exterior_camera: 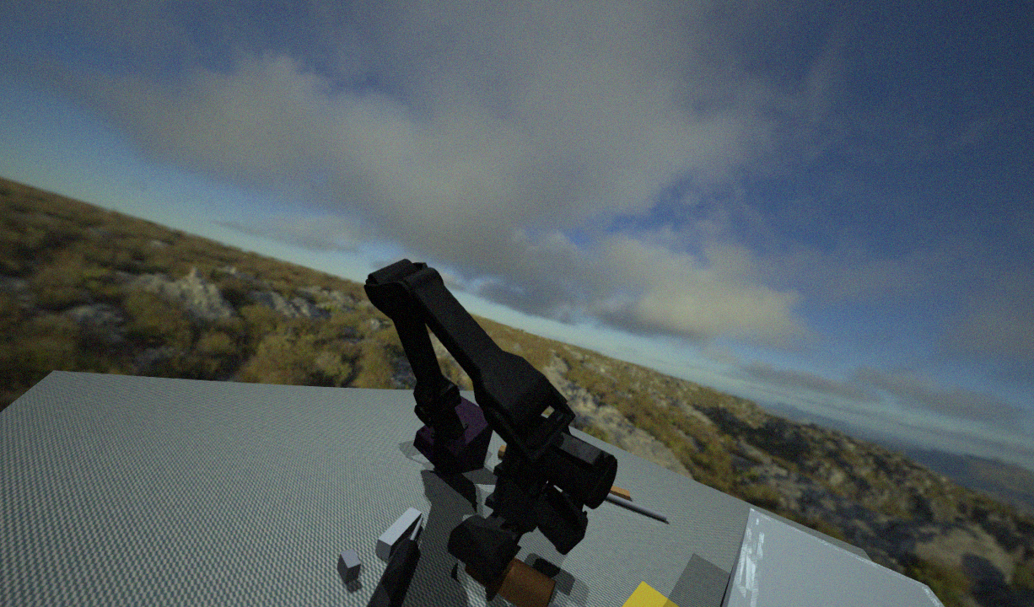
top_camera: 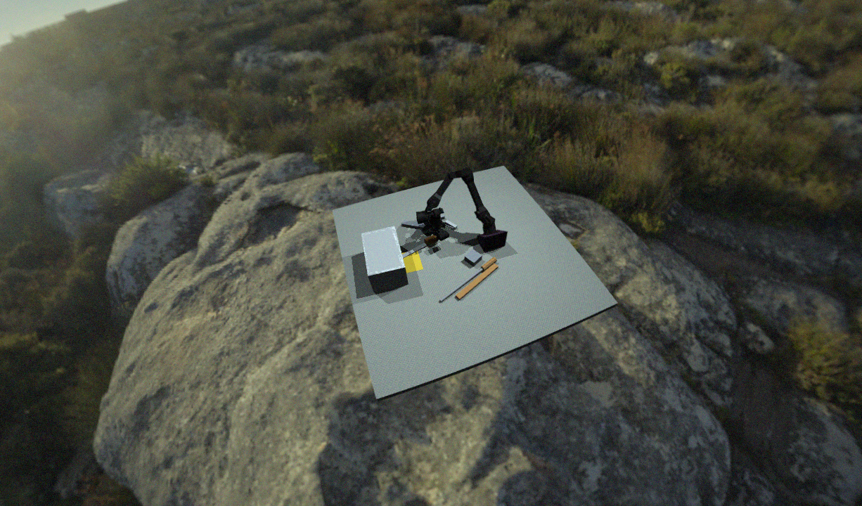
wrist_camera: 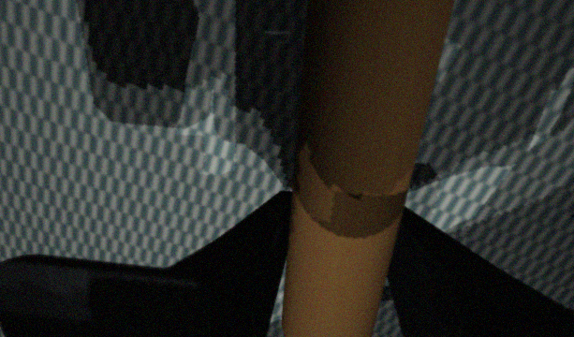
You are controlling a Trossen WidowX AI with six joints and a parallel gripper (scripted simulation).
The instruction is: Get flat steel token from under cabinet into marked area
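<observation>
Now: the grey bar 120 mm behind my gripper tip and 60 mm to the right of it. From my gripper tip the other things lie so: grey block 120 mm behind, 230 mm to the left, 10 mm above; small grey cube 100 mm behind, 140 mm to the right; wooden stick 80 mm behind, 380 mm to the left.
</observation>
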